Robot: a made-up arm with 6 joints. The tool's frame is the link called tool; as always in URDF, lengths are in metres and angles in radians. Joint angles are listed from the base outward. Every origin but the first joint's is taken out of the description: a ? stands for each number. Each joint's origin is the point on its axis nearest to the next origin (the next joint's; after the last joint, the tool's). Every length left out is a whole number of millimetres.
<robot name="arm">
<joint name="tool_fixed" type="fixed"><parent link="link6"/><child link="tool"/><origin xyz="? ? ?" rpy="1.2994 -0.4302 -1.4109"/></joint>
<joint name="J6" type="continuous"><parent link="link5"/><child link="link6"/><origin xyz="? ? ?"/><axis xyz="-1 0 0"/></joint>
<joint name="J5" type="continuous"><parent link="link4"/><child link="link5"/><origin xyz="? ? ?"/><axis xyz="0 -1 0"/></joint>
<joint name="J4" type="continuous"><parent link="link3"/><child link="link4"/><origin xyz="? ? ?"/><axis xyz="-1 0 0"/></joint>
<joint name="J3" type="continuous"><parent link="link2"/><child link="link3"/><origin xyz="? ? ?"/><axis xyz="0 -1 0"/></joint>
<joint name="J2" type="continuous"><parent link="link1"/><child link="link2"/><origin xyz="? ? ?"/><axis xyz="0 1 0"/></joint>
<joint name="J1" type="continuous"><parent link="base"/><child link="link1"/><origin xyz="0.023 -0.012 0.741"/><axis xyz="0 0 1"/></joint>
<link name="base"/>
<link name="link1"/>
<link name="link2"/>
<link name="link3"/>
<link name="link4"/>
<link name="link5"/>
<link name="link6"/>
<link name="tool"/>
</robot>
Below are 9 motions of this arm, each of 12 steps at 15 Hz.
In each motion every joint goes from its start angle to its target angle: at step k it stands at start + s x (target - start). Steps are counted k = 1, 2, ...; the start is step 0. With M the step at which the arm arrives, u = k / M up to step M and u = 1 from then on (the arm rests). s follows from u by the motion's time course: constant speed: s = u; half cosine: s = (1 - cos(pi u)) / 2; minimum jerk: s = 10 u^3 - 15 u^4 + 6 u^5.
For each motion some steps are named. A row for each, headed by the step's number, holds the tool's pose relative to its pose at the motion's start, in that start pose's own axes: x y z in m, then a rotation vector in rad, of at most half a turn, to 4 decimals.
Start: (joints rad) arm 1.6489 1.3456 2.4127 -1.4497 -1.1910 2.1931
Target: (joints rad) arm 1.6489 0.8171 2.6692 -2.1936 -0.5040 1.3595
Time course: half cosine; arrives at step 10
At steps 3, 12:
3: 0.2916 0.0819 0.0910 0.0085 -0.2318 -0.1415
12: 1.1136 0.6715 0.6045 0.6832 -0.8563 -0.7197

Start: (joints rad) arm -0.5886 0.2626 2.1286 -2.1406 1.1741 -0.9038
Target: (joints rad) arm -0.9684 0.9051 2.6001 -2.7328 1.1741 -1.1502
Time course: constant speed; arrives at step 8
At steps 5, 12:
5: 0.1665 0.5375 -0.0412 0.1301 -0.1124 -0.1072
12: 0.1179 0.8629 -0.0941 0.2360 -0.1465 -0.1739

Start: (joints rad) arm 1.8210 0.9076 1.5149 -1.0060 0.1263 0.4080
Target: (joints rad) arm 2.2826 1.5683 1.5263 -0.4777 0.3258 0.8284
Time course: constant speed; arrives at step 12
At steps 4, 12:
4: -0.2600 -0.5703 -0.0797 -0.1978 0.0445 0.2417
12: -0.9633 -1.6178 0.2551 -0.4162 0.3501 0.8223

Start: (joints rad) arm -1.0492 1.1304 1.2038 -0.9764 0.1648 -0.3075
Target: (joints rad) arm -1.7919 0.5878 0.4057 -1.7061 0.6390 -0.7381
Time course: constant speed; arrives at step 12
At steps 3, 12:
3: 0.2558 0.3768 0.1569 0.2693 -0.1529 -0.2438
12: 0.7376 1.1516 1.1545 1.3341 -0.4527 -0.8163

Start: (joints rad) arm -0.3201 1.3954 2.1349 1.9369 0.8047 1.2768
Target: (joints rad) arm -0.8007 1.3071 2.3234 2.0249 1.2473 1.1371
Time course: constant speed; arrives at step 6
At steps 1, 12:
1: -0.1283 -0.0141 0.1110 0.0308 -0.0167 0.0420
12: -0.6084 -0.2461 0.6830 0.2859 -0.1143 0.2303

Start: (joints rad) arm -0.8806 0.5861 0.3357 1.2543 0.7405 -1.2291
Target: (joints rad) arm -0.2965 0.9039 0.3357 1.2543 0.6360 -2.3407
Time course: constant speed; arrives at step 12
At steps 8, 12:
8: -0.7506 -0.0444 -0.6257 -0.0987 0.5004 -0.7682
12: -1.2223 -0.0618 -0.8040 -0.2716 0.6846 -1.1261

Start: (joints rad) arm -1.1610 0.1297 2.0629 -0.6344 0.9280 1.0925
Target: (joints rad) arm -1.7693 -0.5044 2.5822 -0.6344 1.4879 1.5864
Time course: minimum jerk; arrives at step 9
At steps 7, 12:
7: 1.0210 1.4872 0.5889 0.5750 -1.0298 -0.5476
12: 1.0940 1.5476 0.7152 0.5823 -1.0751 -0.6411

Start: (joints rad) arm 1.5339 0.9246 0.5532 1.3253 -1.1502 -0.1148
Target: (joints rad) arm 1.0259 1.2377 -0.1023 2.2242 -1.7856 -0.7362
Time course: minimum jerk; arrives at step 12
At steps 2, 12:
2: -0.0304 0.0142 -0.0581 -0.0495 0.0018 0.0086
12: -1.1807 -0.1359 -1.1570 -0.7532 -0.3745 0.2964

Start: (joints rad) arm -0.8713 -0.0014 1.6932 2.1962 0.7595 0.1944
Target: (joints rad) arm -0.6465 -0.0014 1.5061 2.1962 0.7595 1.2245
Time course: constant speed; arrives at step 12
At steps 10, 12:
10: -0.0603 0.1738 -0.0582 -0.0798 -0.2164 0.5953
12: -0.0642 0.2123 -0.0692 -0.1057 -0.2643 0.7129

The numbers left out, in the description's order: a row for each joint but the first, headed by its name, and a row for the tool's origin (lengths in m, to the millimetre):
tool: 0 -0.022 -0.025
J6: 0.145 0 0.026
J5: 0 -0.008 0.016
J4: 1.236 0 0.263
J3: 0.004 0 1.155
J2: 0.113 -0.018 0

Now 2 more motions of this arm.
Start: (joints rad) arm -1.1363 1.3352 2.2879 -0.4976 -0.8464 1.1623
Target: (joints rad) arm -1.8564 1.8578 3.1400 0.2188 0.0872 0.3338
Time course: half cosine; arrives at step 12
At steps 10, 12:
10: -0.2159 -0.7550 0.9864 -0.3941 -1.2946 0.1405
12: -0.2532 -0.7603 1.0653 -0.3768 -1.3577 0.2100

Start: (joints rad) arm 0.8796 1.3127 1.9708 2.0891 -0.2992 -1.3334
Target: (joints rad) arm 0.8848 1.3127 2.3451 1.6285 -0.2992 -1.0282
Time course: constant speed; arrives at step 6
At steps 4, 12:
4: 0.3108 0.0873 0.1235 0.0574 -0.1206 -0.1820
12: 0.4572 0.1144 0.2111 0.1009 -0.1725 -0.2703

